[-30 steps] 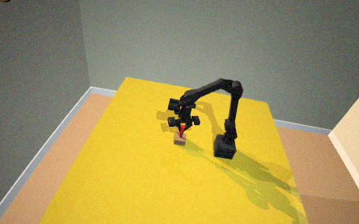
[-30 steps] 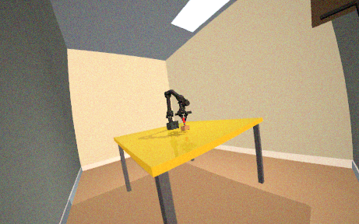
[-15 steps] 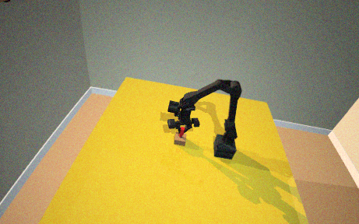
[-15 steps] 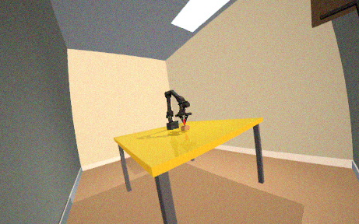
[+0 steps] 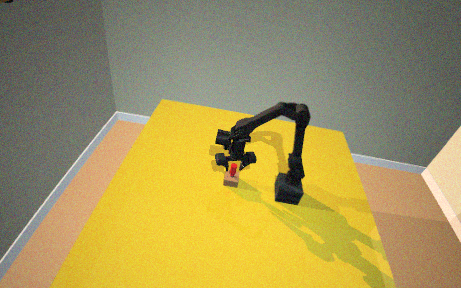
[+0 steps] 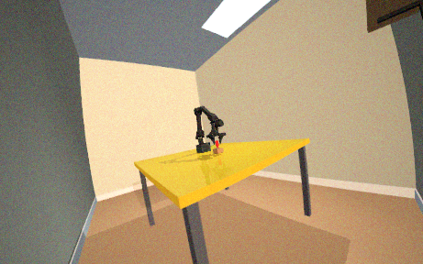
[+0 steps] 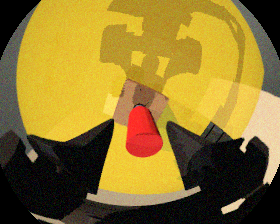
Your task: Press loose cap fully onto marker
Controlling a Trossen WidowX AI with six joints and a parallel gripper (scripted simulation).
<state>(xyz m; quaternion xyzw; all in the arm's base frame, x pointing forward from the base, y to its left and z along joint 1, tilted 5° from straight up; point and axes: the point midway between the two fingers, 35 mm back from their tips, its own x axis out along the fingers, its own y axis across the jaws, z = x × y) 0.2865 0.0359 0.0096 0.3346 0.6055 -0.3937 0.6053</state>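
Now: the marker cap 1 cm above my gripper tip. From my gripper tip the other things lie so: holder block 6 cm below.
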